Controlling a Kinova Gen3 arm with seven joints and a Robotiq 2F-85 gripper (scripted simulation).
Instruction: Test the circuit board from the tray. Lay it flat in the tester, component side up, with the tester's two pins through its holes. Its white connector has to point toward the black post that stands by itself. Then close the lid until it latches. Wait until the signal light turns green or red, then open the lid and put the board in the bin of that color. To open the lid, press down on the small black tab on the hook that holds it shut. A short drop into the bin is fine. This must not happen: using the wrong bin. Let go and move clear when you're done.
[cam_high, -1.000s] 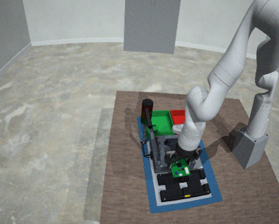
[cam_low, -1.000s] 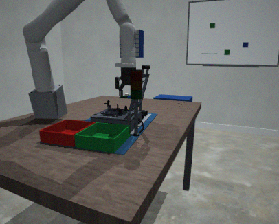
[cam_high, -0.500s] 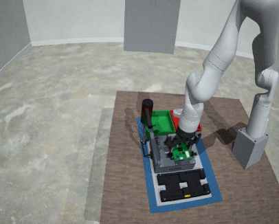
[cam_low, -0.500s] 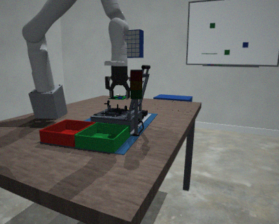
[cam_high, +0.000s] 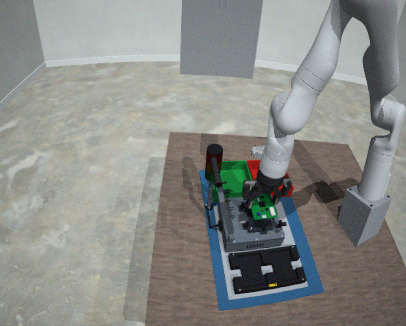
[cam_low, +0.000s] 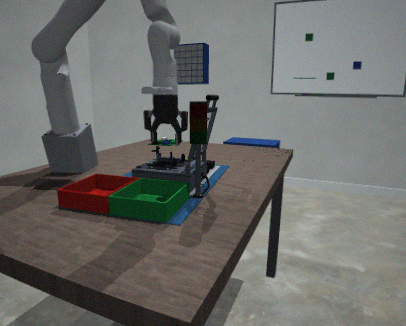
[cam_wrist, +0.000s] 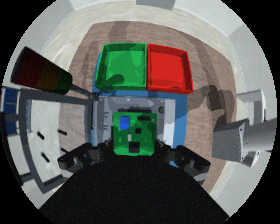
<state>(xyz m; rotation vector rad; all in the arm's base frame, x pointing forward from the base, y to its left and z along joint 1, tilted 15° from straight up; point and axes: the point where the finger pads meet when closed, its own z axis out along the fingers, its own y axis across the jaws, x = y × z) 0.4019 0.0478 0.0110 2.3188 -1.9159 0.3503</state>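
My hand is right at the green circuit board. From my hand the other things lie so: clear lid: 120 mm ahead, 20 mm to the left, 50 mm above; red bin: 70 mm behind, 220 mm to the right, 120 mm below; green bin: 80 mm ahead, 190 mm to the right, 120 mm below.
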